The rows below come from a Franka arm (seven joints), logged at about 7 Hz.
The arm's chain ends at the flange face. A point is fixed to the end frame.
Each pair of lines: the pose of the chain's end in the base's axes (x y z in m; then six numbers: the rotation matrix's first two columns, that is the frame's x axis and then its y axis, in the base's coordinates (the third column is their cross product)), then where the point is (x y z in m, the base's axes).
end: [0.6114 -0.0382 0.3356 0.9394 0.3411 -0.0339 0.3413 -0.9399 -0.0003]
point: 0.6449 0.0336 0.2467
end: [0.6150 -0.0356 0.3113 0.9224 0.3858 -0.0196 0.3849 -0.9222 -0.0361]
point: 0.6451 0.0410 0.2252
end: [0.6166 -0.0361 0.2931 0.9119 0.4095 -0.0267 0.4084 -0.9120 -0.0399]
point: 0.6440 0.0413 0.2069
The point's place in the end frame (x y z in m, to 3 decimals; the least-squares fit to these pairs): 0.059 -0.056 0.087
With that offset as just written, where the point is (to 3 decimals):
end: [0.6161 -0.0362 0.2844 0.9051 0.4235 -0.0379 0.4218 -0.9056 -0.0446]
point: 0.641 0.042 0.198
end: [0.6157 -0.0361 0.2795 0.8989 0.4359 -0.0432 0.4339 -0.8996 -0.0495]
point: 0.639 0.042 0.193
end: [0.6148 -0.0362 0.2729 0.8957 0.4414 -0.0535 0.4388 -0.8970 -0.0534]
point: 0.637 0.042 0.186
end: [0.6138 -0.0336 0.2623 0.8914 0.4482 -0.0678 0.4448 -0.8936 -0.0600]
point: 0.634 0.045 0.175
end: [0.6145 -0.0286 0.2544 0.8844 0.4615 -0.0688 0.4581 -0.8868 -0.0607]
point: 0.633 0.050 0.167
